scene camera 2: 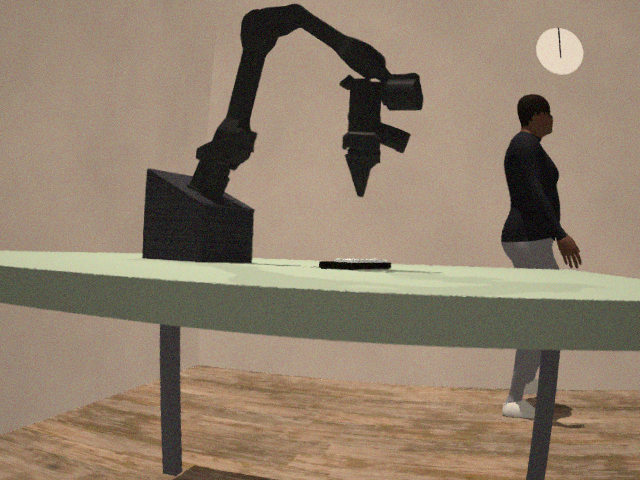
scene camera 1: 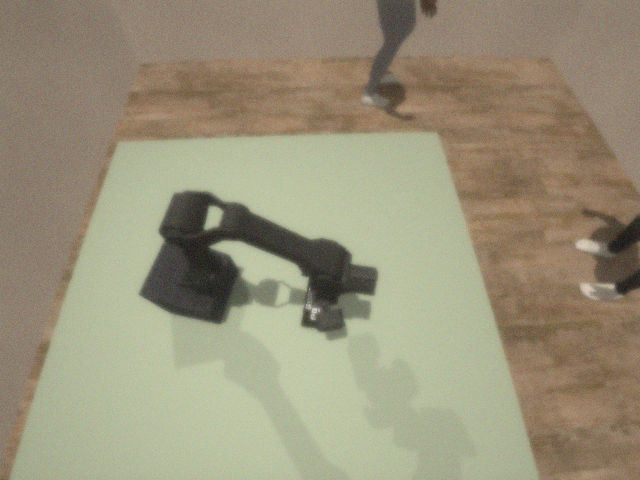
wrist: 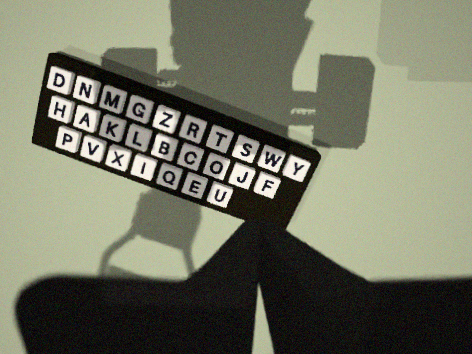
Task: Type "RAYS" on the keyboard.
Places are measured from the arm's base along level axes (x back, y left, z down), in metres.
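Pixels of known places: gripper, fingertip midpoint: [scene camera 2: 360, 196] [scene camera 1: 321, 299] [wrist: 256, 232]; arm's base at its link origin: [scene camera 2: 204, 191] [scene camera 1: 192, 277].
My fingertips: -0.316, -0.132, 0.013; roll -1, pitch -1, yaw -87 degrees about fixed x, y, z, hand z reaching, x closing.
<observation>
Ahead of a thing's pixels: the offset from my fingertips to its top centre, as dx, dy, dz.
A black keyboard @(+0.000, +0.051, +0.111) [scene camera 2: 355, 265] [wrist: 250, 202] with white letter keys lies flat on the table, slanting down to the right in the wrist view. The R key @(-0.014, +0.035, +0.111) [wrist: 192, 130], S key @(+0.000, +0.001, +0.111) [wrist: 245, 148] and Y key @(+0.015, -0.034, +0.111) [wrist: 296, 168] are in its top row, and the A key @(-0.023, +0.107, +0.111) [wrist: 85, 119] is in its middle row. My gripper [scene camera 2: 360, 195] [wrist: 256, 232] is shut and empty, pointing straight down well above the keyboard. In the wrist view its tips overlap the keyboard's lower right edge. In scene camera 1 the arm hides much of the keyboard.
The arm's base [scene camera 1: 188, 284] [scene camera 2: 196, 222] stands on the pale green table [scene camera 1: 129, 428] [scene camera 2: 310, 315]. Shadows of the arm fall across the table and keyboard. One person [scene camera 1: 395, 31] [scene camera 2: 532, 191] stands beyond the table, and another person's feet [scene camera 1: 599, 291] show at the right in scene camera 1.
</observation>
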